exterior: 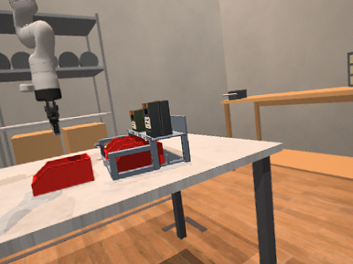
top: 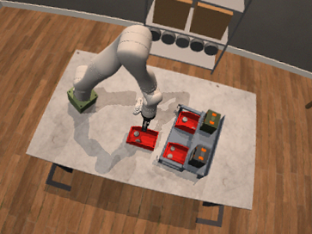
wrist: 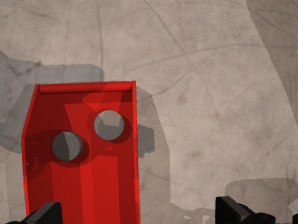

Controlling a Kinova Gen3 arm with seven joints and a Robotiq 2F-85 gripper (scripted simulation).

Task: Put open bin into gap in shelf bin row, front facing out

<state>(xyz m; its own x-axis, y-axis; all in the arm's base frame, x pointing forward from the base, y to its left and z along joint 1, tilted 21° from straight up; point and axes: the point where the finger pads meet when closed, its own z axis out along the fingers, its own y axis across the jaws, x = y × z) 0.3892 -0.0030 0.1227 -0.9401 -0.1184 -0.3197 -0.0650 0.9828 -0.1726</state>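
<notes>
The grey round part lies 15 cm below my hand, 8 cm to the right of it and 2 cm behind it. From my hand the other things lie so: black tool case 33 cm ahead, 9 cm to the right; then grey shelf 27 cm ahead, 10 cm below, 3 cm to the left.
</notes>
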